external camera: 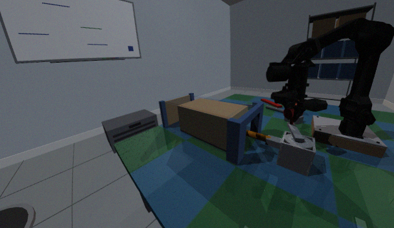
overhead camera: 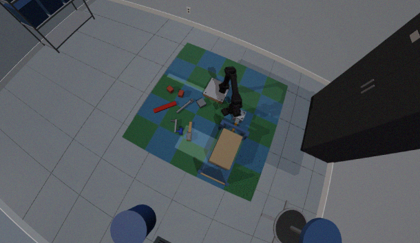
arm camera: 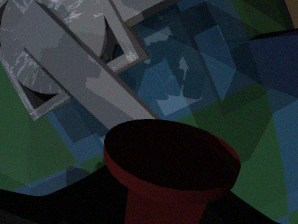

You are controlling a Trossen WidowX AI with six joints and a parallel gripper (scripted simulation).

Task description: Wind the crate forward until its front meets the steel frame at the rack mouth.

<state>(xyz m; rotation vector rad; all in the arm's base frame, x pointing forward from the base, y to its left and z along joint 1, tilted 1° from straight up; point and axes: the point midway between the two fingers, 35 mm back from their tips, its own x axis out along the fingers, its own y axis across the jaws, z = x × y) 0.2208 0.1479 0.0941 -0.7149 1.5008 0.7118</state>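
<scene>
Right now the blue steel frame is 130 mm ahead of my gripper tip, 90 mm to the left of it and 10 mm below it. Also, from my gripper tip: red knob: 20 mm above; grey crank arm: 10 mm behind, 40 mm to the left, 10 mm below; grey winch: 40 mm behind, 90 mm to the left, 80 mm below.
</scene>
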